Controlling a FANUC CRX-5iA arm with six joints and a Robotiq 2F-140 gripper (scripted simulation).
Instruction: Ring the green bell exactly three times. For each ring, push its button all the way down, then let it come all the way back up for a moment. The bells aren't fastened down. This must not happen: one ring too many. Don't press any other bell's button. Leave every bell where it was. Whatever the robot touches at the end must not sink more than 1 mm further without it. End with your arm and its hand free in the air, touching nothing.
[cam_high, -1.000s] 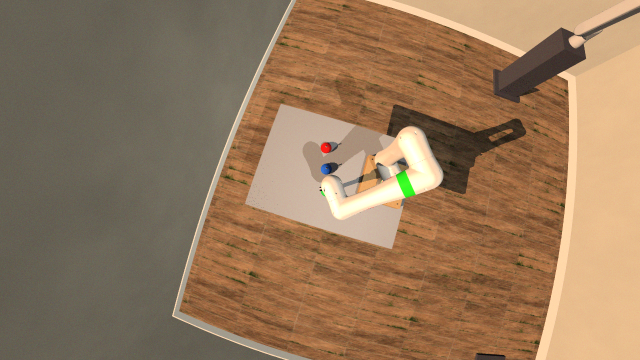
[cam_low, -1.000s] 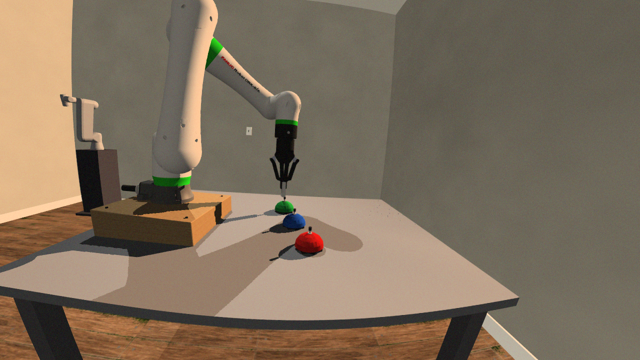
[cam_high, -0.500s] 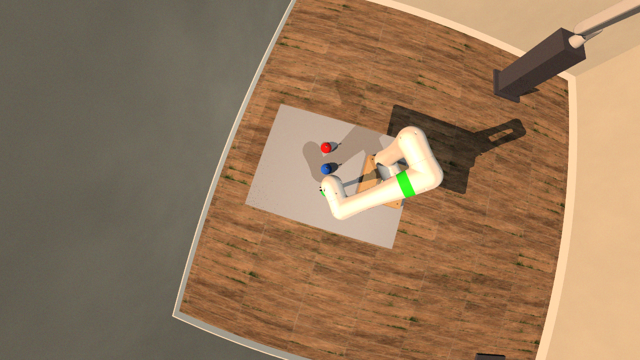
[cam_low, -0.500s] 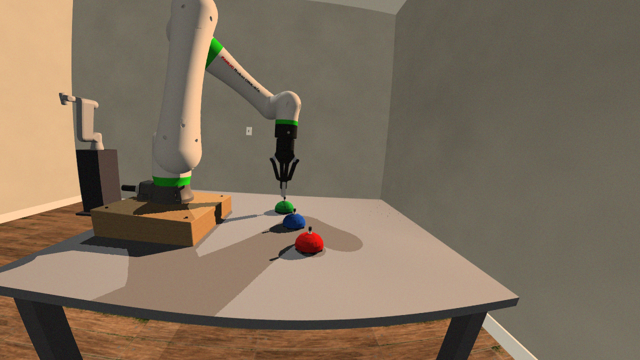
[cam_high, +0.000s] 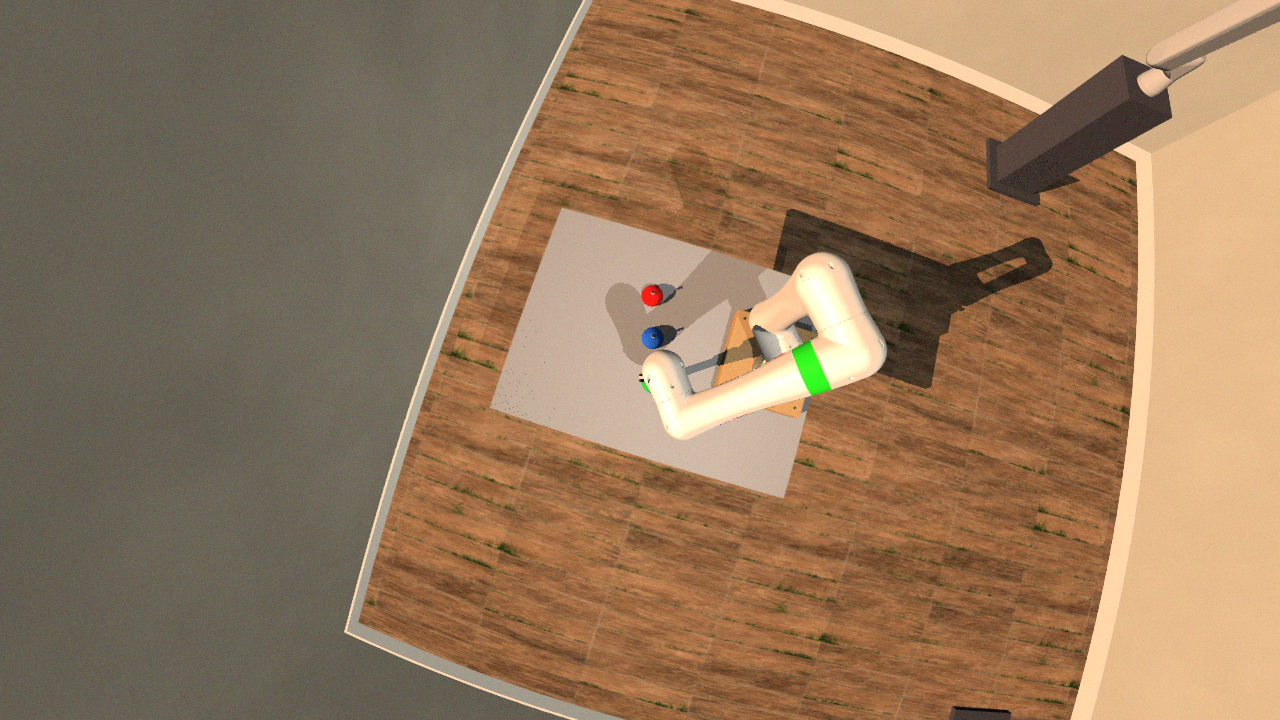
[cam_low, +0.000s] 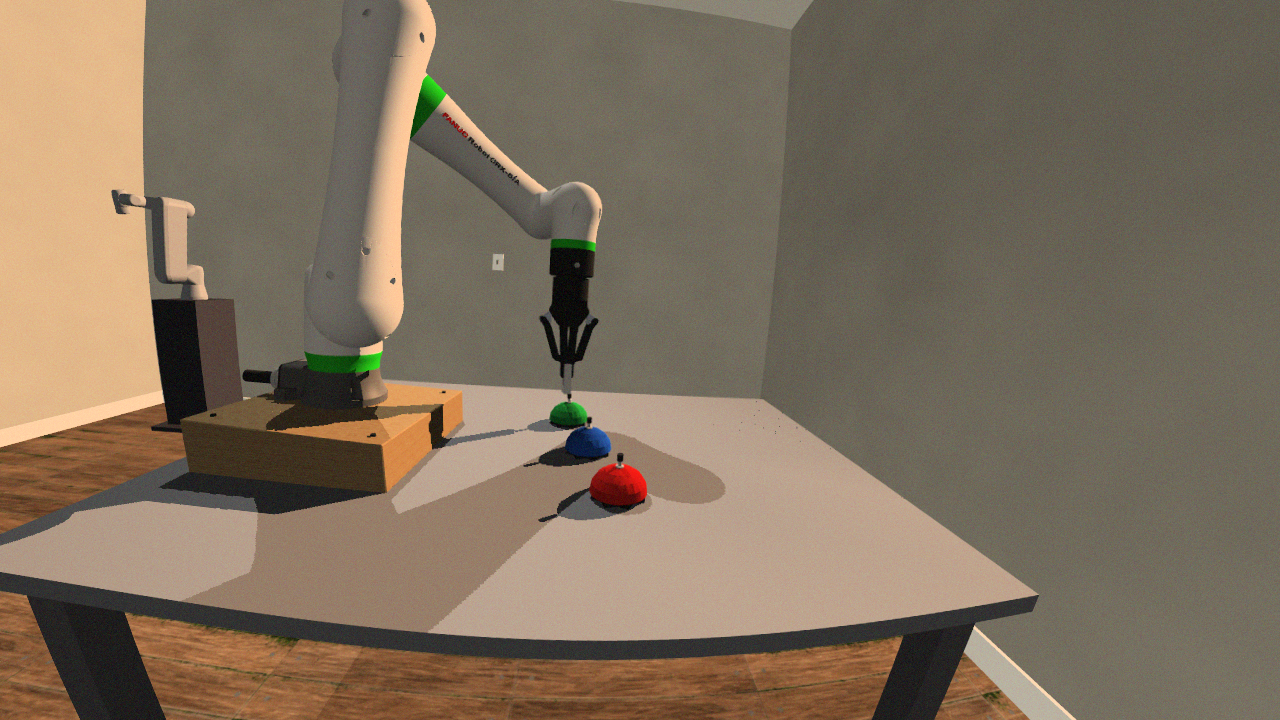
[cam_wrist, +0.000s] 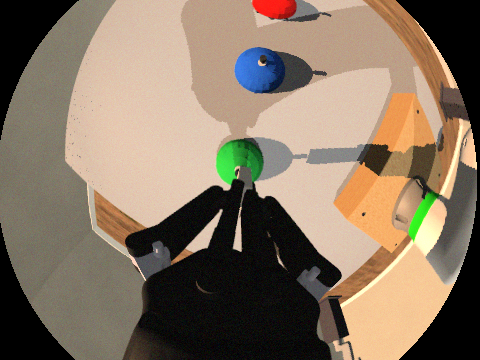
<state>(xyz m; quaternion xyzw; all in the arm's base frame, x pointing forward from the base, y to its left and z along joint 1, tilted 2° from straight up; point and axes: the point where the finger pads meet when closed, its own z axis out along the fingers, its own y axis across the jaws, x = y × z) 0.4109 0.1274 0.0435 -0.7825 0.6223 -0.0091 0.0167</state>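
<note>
My gripper is now 10 mm short of the green bell and 60 mm above it. From my hand the other things lie so: blue bell: 50 mm ahead, 160 mm to the right, 60 mm below; then red bell: 80 mm ahead, 320 mm to the right, 60 mm below.
</note>
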